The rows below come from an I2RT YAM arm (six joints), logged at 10 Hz.
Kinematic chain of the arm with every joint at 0, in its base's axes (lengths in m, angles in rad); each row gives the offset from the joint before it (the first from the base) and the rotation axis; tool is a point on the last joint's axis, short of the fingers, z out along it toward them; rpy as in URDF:
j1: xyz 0 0 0.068 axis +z
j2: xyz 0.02 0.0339 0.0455 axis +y
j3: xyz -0.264 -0.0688 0 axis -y
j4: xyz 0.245 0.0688 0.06 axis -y
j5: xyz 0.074 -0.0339 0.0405 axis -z
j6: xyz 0.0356 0 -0.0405 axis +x
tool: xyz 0 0 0 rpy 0 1.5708 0
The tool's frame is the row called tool.
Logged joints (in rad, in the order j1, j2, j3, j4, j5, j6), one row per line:
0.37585 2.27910 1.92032 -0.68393 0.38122 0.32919
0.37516 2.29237 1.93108 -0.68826 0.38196 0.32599
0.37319 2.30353 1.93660 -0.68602 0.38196 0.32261
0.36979 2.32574 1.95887 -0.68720 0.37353 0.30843
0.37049 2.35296 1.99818 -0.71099 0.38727 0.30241
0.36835 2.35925 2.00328 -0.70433 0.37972 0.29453
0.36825 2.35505 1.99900 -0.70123 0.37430 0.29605
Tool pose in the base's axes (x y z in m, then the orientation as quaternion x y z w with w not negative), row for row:
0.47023 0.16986 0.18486 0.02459 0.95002 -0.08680 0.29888
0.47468 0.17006 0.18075 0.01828 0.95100 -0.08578 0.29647
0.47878 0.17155 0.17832 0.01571 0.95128 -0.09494 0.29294
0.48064 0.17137 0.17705 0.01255 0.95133 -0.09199 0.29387
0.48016 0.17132 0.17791 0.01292 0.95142 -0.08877 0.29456
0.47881 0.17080 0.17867 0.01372 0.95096 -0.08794 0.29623
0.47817 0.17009 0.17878 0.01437 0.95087 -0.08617 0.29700
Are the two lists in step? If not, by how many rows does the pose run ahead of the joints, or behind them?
The pose runs 2 rows ahead of the joints: the pose in row i belongs to the joints in row i + 2.
